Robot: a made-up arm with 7 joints. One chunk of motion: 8 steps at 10 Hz.
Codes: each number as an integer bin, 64 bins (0 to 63) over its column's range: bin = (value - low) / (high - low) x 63, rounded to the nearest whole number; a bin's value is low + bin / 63 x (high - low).
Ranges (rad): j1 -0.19..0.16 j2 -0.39..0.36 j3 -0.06..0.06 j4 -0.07..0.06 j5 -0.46..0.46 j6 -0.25..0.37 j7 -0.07..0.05
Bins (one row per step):
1: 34 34 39 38 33 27 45
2: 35 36 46 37 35 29 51
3: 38 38 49 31 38 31 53
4: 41 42 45 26 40 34 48
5: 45 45 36 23 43 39 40
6: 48 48 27 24 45 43 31
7: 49 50 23 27 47 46 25
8: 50 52 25 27 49 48 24
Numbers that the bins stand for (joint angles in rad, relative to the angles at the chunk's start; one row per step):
1: -0.0011 0.0148 0.0143 0.0084 0.0219 0.0157 0.0157
2: 0.0044 0.0386 0.0276 0.0063 0.0511 0.0354 0.0271
3: 0.0211 0.0624 0.0333 -0.0060 0.0949 0.0551 0.0310
4: 0.0378 0.1100 0.0257 -0.0163 0.1241 0.0846 0.0214
5: 0.0600 0.1457 0.0086 -0.0225 0.1679 0.1338 0.0062
6: 0.0767 0.1814 -0.0086 -0.0205 0.1971 0.1732 -0.0110
7: 0.0822 0.2052 -0.0162 -0.0143 0.2263 0.2027 -0.0224
8: 0.0878 0.2290 -0.0124 -0.0143 0.2556 0.2224 -0.0243

